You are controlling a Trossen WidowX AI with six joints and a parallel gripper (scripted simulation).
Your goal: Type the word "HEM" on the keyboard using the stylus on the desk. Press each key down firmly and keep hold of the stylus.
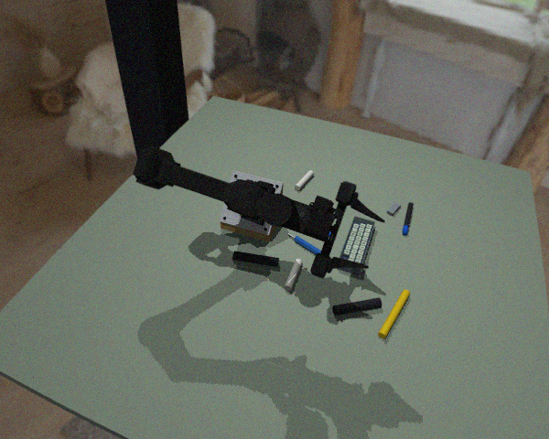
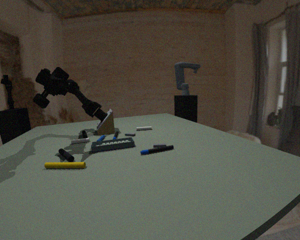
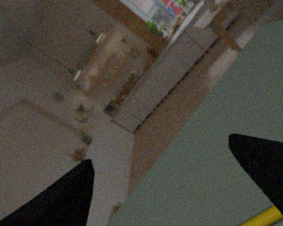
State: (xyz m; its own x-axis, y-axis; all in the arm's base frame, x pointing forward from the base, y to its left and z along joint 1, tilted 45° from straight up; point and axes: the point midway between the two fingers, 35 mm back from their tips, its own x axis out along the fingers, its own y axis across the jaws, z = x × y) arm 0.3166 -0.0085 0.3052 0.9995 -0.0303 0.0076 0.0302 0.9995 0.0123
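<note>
The blue stylus lies 28 cm below my gripper tip, 20 cm to the left of it and 20 cm behind it. The rest, counted from my gripper tip: yellow cylinder (27 cm below, 9 cm ahead, 6 cm to the left); then grey eraser (45 cm to the left, 28 cm below, 3 cm ahead).
</note>
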